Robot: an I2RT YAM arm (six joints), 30 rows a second.
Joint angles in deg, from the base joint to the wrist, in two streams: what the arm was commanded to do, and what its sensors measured. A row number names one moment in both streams.
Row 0, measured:
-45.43 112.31 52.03 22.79 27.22 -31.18
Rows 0 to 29, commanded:
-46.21 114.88 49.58 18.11 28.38 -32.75
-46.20 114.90 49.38 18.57 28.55 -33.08
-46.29 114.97 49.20 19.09 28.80 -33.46
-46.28 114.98 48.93 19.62 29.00 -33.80
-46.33 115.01 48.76 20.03 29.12 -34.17
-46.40 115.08 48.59 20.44 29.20 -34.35
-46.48 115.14 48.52 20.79 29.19 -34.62
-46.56 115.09 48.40 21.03 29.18 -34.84
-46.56 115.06 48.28 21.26 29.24 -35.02
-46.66 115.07 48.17 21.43 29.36 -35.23
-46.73 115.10 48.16 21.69 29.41 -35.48
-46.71 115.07 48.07 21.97 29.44 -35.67
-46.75 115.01 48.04 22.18 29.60 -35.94
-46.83 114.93 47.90 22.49 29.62 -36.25
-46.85 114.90 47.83 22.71 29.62 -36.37
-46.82 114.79 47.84 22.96 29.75 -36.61
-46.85 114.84 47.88 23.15 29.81 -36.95
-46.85 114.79 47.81 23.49 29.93 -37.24
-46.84 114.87 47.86 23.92 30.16 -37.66
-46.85 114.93 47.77 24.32 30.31 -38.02
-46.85 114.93 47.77 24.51 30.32 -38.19
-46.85 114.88 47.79 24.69 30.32 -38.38
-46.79 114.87 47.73 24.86 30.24 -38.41
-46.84 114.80 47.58 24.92 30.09 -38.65
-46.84 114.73 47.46 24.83 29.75 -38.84
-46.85 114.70 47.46 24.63 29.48 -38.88
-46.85 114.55 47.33 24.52 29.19 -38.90
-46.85 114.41 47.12 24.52 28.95 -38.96
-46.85 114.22 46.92 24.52 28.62 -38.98
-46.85 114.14 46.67 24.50 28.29 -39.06
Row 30, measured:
-46.06 112.42 48.99 28.51 29.19 -38.26
